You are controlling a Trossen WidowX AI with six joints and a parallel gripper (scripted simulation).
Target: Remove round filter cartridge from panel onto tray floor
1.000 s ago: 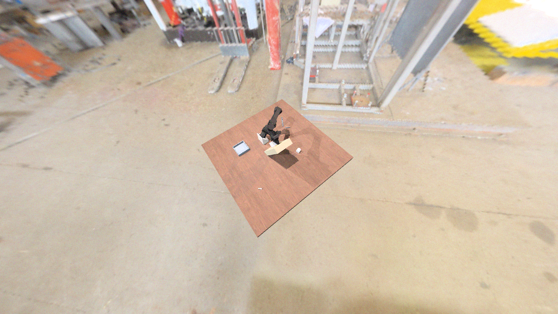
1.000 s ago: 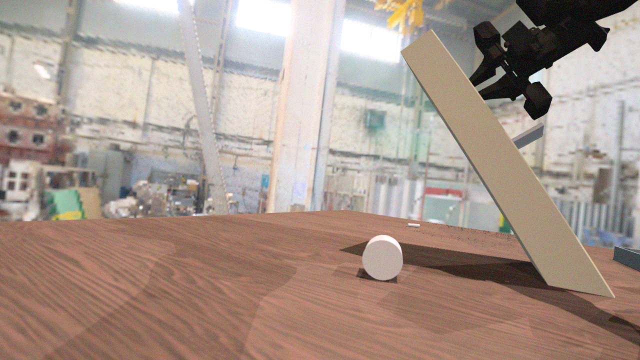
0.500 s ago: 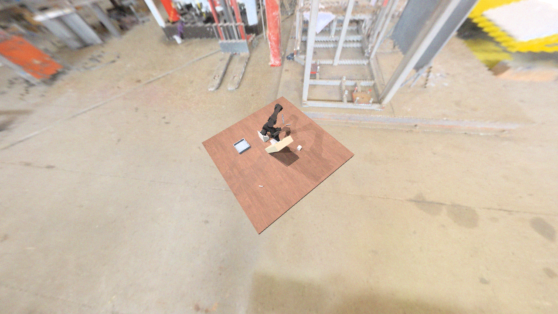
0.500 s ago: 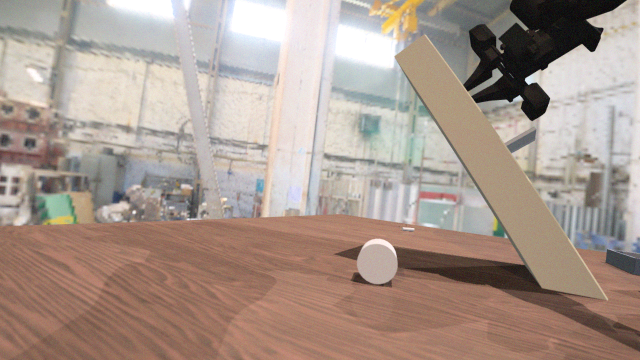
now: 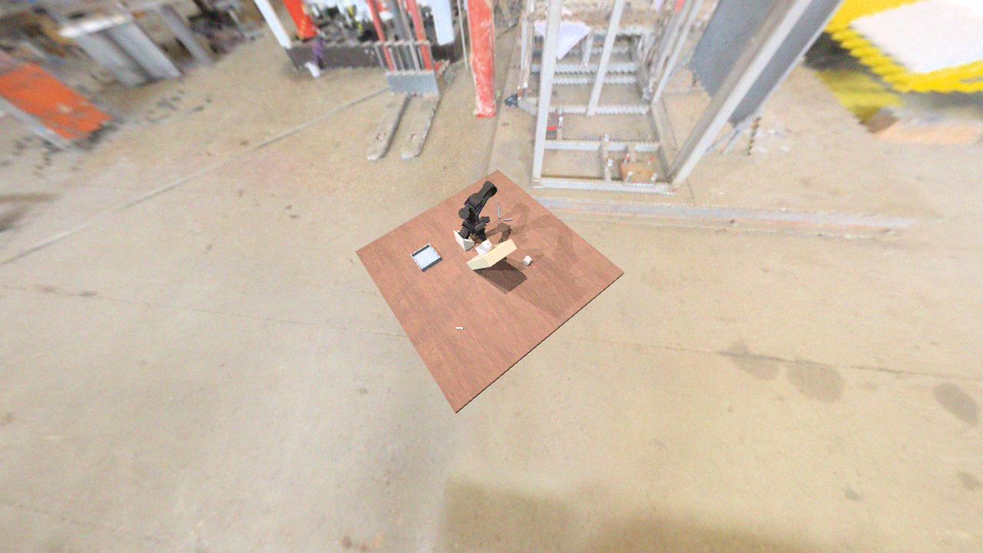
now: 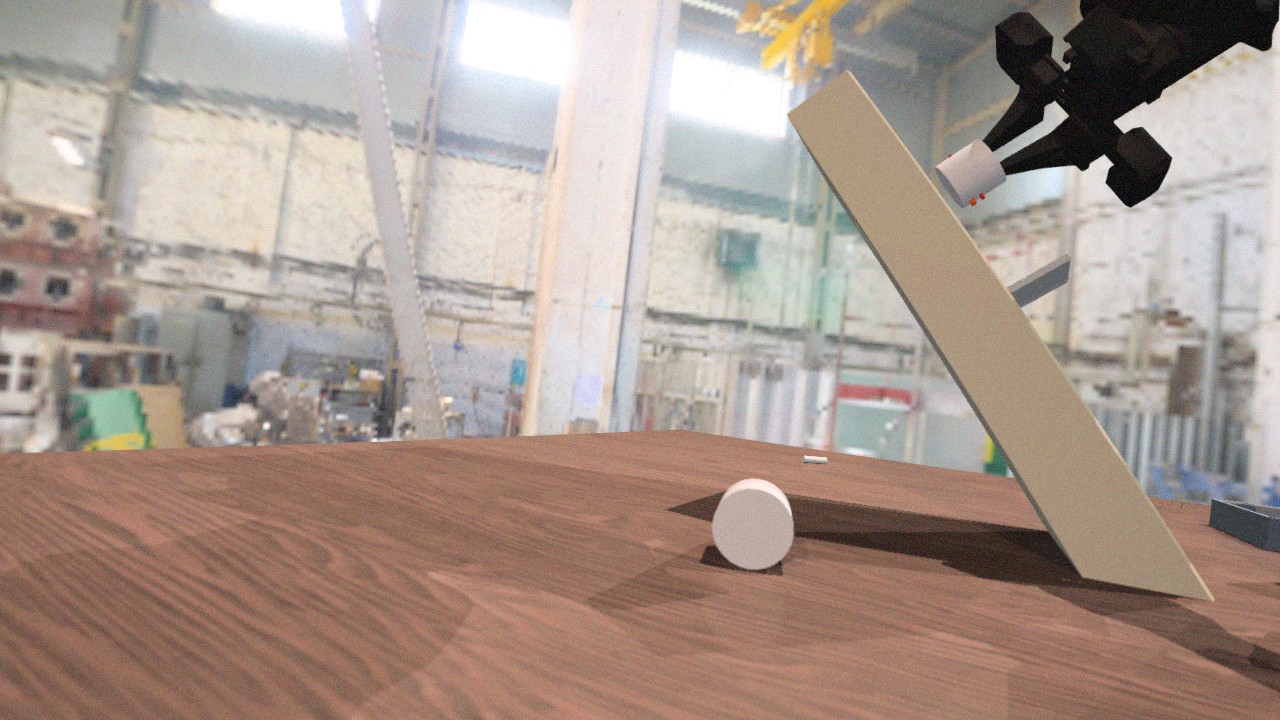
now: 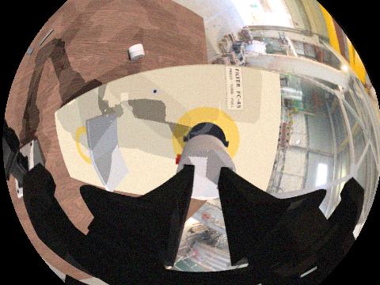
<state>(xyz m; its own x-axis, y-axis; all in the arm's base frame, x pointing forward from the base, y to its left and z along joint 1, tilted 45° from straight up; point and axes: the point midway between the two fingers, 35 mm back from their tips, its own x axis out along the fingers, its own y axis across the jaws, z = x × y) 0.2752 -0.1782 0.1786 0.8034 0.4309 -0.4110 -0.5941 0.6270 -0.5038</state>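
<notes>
Now: the grey tray 360 mm behind my gripper tip, 310 mm below it and 280 mm to the right of it. The rest, counted from my gripper tip: small white bit (370 mm to the right, 310 mm below, 210 mm ahead).
</notes>
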